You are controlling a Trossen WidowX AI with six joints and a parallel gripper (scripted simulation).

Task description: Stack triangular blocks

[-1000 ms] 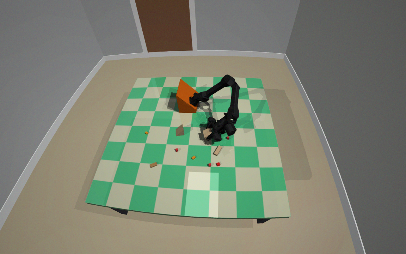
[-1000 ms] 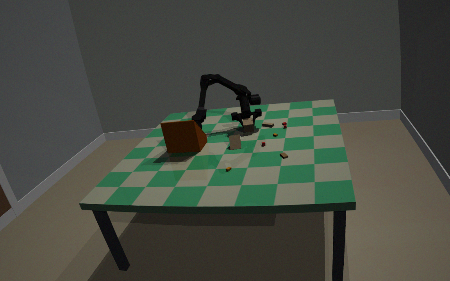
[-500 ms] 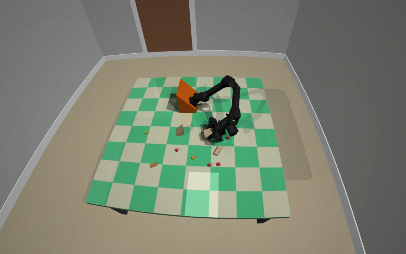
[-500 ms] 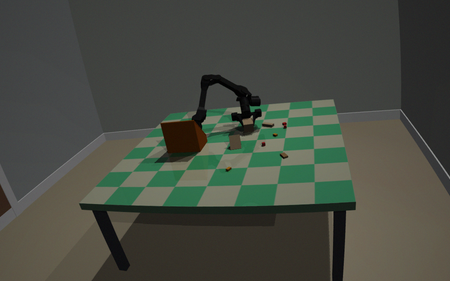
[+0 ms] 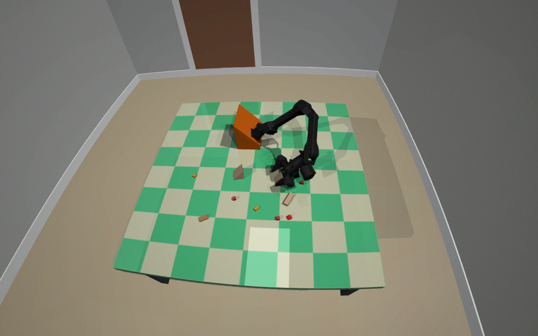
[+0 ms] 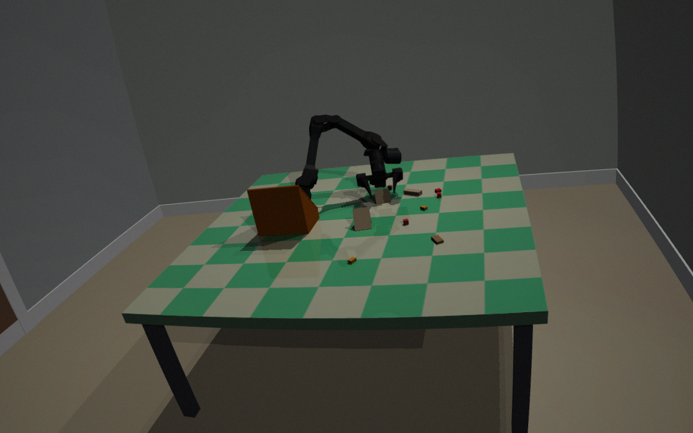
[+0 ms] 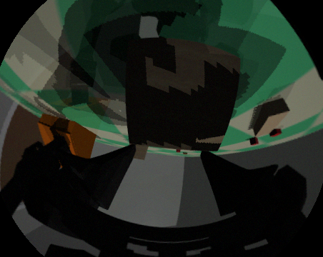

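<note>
Now: gripper tip 12 cm short of the tan bar, 7 cm to the right of it and 3 cm above it. Round my gripper tip: brown piece (19 cm ahead, 38 cm to the right, 3 cm below).
</note>
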